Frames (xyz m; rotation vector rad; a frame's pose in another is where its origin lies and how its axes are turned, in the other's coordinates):
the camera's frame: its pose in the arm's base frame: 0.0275 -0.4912 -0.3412 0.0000 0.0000 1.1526
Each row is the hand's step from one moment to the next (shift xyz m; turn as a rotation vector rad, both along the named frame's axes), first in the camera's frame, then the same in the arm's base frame.
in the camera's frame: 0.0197 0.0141 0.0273 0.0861 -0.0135 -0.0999
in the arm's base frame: -0.0049 0.0237 0.0273 0.0473 0.0732 -0.0999
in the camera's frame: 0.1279 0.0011 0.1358 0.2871 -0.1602 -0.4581
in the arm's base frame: 0.0509 0.1173 0.1358 0.2630 0.1973 -0.4581
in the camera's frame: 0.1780 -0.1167 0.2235 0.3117 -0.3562 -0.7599
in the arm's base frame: 0.1789 0.1153 0.2235 0.4521 0.1402 -0.7599
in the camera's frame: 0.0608 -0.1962 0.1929 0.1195 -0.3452 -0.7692
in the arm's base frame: 0.2040 -0.0241 0.1929 0.3640 -0.0310 -0.7692
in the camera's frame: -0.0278 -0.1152 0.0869 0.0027 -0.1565 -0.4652
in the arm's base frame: 0.0940 -0.0722 0.0869 0.1441 -0.0611 -0.4652
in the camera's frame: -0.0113 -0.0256 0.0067 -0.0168 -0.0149 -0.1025
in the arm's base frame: 0.0188 -0.0207 0.0067 0.0068 -0.0214 -0.1025
